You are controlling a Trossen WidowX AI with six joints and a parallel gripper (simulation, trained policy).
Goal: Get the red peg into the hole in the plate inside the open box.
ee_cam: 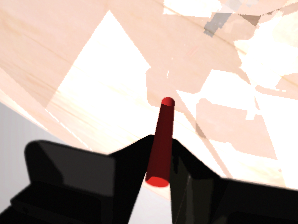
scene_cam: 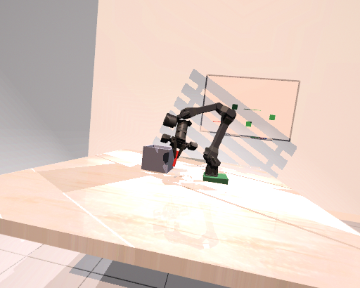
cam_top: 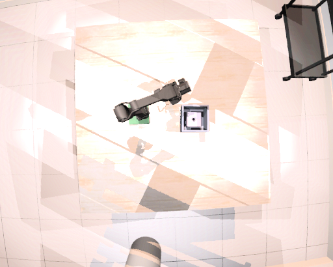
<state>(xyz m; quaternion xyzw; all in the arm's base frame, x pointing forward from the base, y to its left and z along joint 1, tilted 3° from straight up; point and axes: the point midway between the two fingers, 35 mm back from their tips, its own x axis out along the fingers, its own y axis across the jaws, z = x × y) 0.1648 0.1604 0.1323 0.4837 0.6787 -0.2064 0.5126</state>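
Right now the plate is 180 mm to the right of my gripper tip, 170 mm ahead of it and 70 mm below it. Round my gripper tip: red peg: 10 mm to the right.
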